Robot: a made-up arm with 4 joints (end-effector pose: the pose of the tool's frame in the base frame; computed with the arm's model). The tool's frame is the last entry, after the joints.
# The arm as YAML. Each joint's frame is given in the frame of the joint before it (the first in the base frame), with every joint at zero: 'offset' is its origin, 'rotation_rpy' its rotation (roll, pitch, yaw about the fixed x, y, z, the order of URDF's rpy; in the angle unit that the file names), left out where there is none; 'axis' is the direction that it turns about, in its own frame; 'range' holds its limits. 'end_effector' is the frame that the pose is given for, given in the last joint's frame.
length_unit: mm
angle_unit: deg
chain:
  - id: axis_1
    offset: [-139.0, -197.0, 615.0]
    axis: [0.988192, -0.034, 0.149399]
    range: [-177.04, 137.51]
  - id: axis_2
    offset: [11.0, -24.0, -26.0]
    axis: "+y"
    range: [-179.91, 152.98]
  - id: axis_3
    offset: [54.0, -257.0, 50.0]
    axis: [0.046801, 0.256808, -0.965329]
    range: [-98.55, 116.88]
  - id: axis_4
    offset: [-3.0, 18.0, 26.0]
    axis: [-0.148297, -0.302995, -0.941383]
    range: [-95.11, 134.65]
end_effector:
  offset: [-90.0, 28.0, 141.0]
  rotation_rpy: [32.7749, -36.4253, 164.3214]
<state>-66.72 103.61 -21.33 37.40</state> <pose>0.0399 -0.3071 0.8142 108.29 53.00 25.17</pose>
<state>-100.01 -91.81 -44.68 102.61</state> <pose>-0.3034 -0.2339 0.7573 108.52 -53.59 -113.35</pose>
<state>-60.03 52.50 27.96 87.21</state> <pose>0.0634 -0.3285 0.7283 5.52 57.54 3.73</pose>
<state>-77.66 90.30 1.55 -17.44</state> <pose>0.0623 -0.2943 0.8909 124.82 33.75 35.55</pose>
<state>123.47 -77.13 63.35 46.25</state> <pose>-0.2048 -0.2487 0.3409 95.85 -130.82 -4.14</pose>
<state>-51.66 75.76 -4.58 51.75</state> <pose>0.0290 -0.2836 0.7652 76.92 68.07 38.06</pose>
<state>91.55 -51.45 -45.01 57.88</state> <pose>-0.2711 -0.1982 0.3639 -13.55 -98.58 107.09</pose>
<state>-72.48 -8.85 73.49 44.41</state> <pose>0.0172 -0.1105 0.8778 -14.56 21.18 38.77</pose>
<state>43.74 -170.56 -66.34 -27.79</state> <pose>-0.1046 -0.3016 0.1952 -66.86 66.28 42.05</pose>
